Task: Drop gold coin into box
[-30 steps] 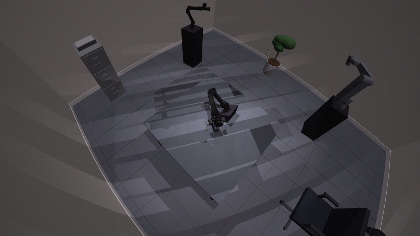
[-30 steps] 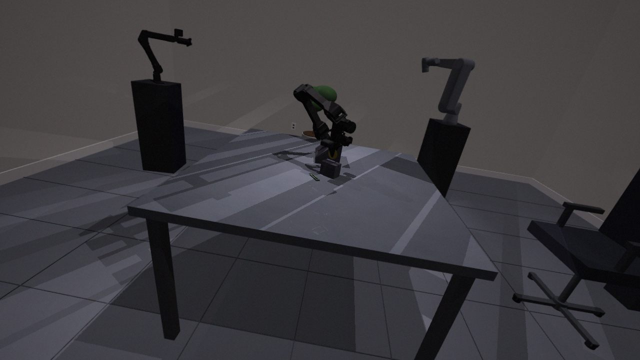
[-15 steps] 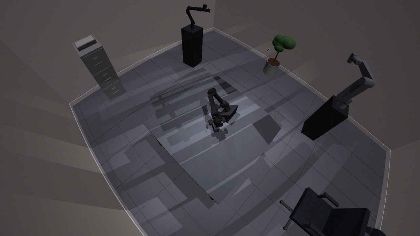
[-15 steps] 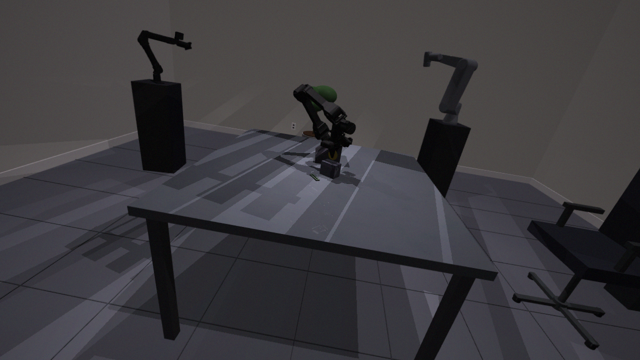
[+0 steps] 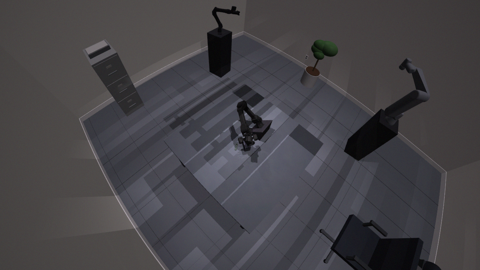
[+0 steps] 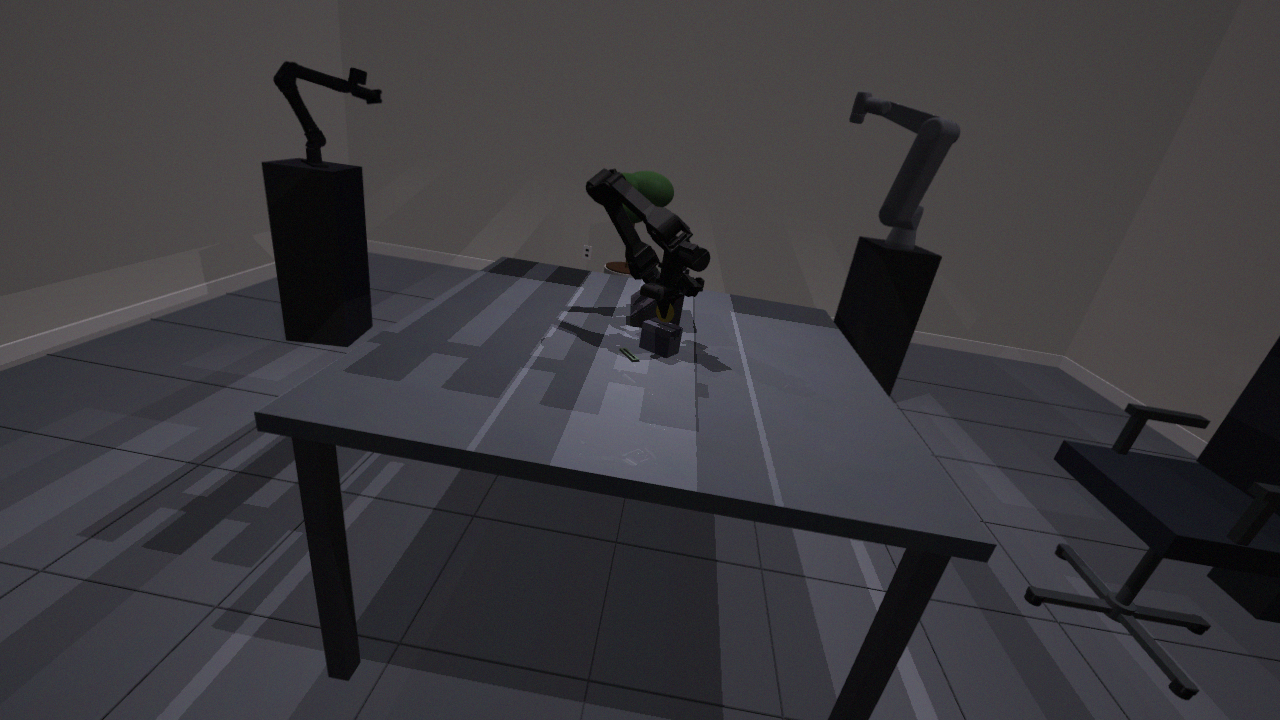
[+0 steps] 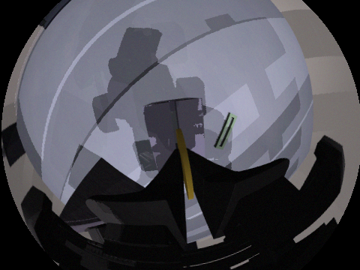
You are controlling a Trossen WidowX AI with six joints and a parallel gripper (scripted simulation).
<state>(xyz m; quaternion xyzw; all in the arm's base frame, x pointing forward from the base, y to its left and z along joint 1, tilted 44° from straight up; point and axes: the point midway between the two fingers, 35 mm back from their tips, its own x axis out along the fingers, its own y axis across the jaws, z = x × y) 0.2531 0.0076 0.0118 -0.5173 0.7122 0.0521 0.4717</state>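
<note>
Now: gripper tip 20 mm below the gold coin.
</note>
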